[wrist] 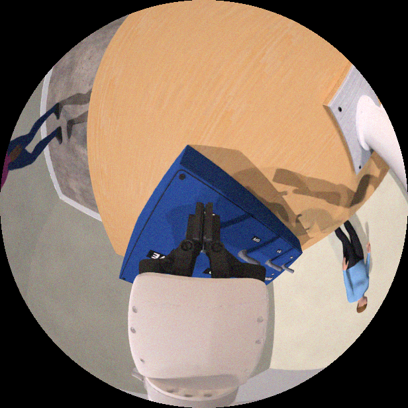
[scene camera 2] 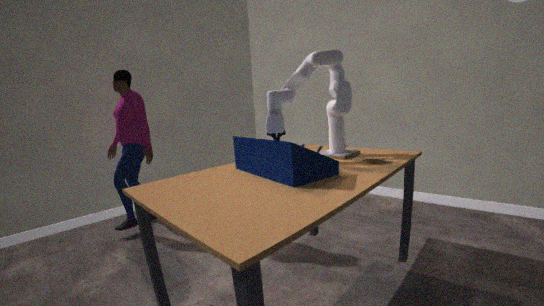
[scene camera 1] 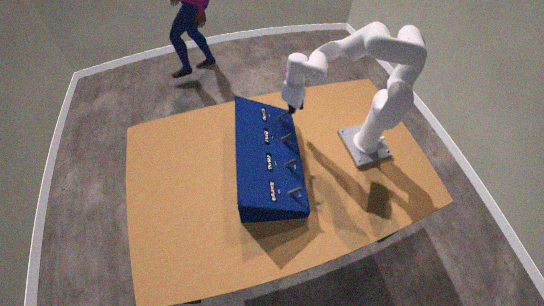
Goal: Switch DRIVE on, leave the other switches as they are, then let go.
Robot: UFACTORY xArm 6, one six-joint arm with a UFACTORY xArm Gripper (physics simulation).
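Frame: origin at the arm's base, x right, y ahead, z up, level; millimetres.
Where they show: gripper, fingertip midpoint: (scene camera 1: pixel 291 112); arm's base at its link origin: (scene camera 2: pixel 337 152) (scene camera 1: pixel 365 143).
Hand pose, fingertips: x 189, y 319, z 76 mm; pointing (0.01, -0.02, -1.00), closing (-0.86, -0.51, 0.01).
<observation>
Each offset is from my fingertips to the top centre of the thing. Level surfaces: height alone.
The blue sloped switch panel (scene camera 1: pixel 252 165) (scene camera 2: pixel 265 159) (wrist: pixel 165 210) stands on the table. The DRIVE lever @(dx -17, dy +47, dz +32 mm) (scene camera 1: pixel 283 117) is at its far end in the first scene view, beside the blurred DRIVE label @(dx -4, dy +129, dz +28 mm) (scene camera 1: pixel 264 114); its position looks much like that of the other levers. The FEED lever @(dx -136, dy +67, dz +32 mm) (scene camera 1: pixel 286 139) (wrist: pixel 248 257), PUMP lever @(dx -254, dy +86, dz +32 mm) (scene camera 1: pixel 290 163) (wrist: pixel 273 265) and BRAKE lever @(dx -372, dy +106, dz +32 mm) (scene camera 1: pixel 295 192) (wrist: pixel 288 269) follow along the row. My gripper (scene camera 1: pixel 292 111) (scene camera 2: pixel 276 138) (wrist: pixel 204 210) is shut and empty, pointing down at the low-edge side of the DRIVE lever. The fingers hide that lever in the wrist view; contact cannot be told.
The wooden table @(dz -97 mm) (scene camera 1: pixel 175 200) (scene camera 2: pixel 215 210) (wrist: pixel 200 75) carries the panel and the arm's base plate (scene camera 1: pixel 370 161) (wrist: pixel 345 115). A person in a magenta top (scene camera 2: pixel 132 117) is on the floor beyond the table. A person in a light blue top (wrist: pixel 356 280) shows in the wrist view.
</observation>
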